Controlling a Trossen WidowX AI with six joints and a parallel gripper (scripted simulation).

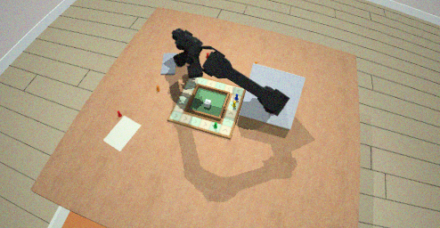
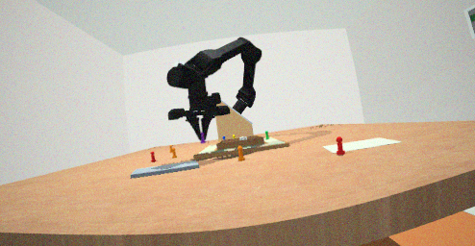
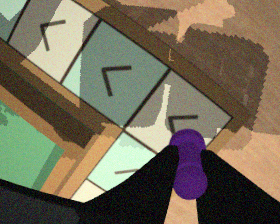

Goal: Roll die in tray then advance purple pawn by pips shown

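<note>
The white die lies 130 mm behind my gripper tip, 120 mm to the left of it and 30 mm below it. Also, from my gripper tip: green tray: 120 mm behind, 100 mm to the left, 40 mm below; purple pawn: 10 mm above; grey card: 160 mm ahead, 50 mm to the right, 50 mm below.
</note>
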